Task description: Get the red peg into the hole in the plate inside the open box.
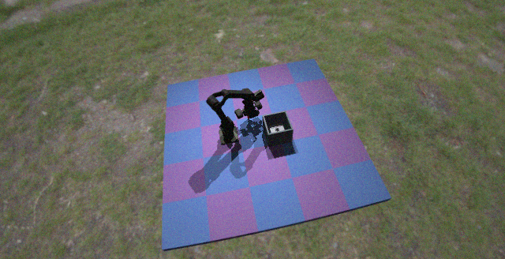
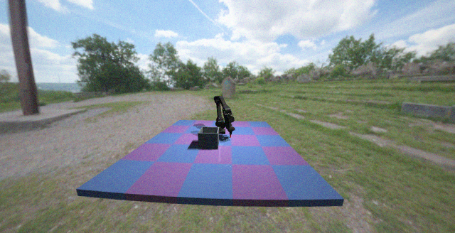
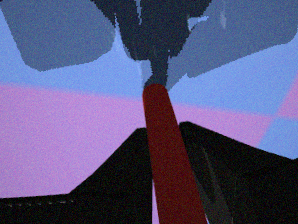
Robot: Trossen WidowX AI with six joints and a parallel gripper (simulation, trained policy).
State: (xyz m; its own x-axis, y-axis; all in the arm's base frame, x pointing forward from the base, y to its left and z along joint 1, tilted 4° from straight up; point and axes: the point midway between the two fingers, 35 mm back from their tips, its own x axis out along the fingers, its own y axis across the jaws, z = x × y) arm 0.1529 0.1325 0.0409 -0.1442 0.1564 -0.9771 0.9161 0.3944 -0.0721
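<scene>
Now: gripper tip 18 cm short of the pale plate, 17 cm to the left of it and 1 cm below it. From my gripper tip the other things lie so: red peg: 1 cm above.
</scene>
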